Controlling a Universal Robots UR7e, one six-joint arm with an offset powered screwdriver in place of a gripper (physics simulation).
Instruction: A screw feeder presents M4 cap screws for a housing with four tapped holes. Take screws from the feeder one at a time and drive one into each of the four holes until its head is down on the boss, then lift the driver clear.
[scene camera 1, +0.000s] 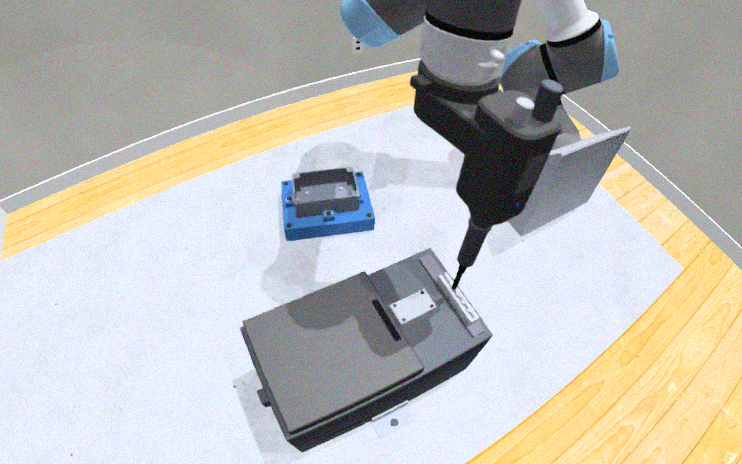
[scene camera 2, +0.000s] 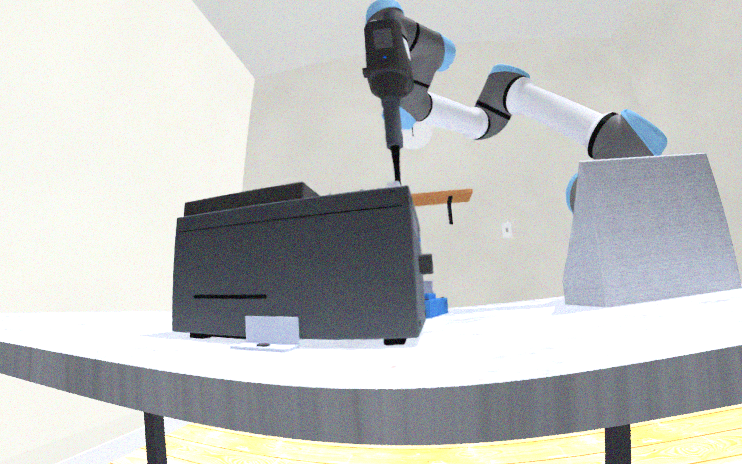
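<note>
The dark grey screw feeder (scene camera 1: 339, 350) (scene camera 2: 295, 262) stands on the table. A light rail (scene camera 1: 466, 307) with small screws lies along one end of its top. My screwdriver (scene camera 1: 454, 286) (scene camera 2: 397, 181) points down, its bit tip at the end of this rail nearer the housing. The rail's edge hides the tip in the scene camera 2 view, and whether a screw is on the bit cannot be told. The grey open-topped housing (scene camera 1: 328, 205) sits in a blue fixture (scene camera 1: 328, 229) (scene camera 2: 436, 308), largely hidden behind the feeder in the scene camera 2 view. Its corner holes are too small to judge.
A grey metal pedestal (scene camera 1: 580, 186) (scene camera 2: 651, 229) stands beyond the feeder, near the arm's base. A small light bracket (scene camera 1: 392, 423) (scene camera 2: 271, 329) stands at the feeder's side. A white plate (scene camera 1: 413, 306) with dark corner screws lies on the feeder's top. The feeder's raised lid stands beside it.
</note>
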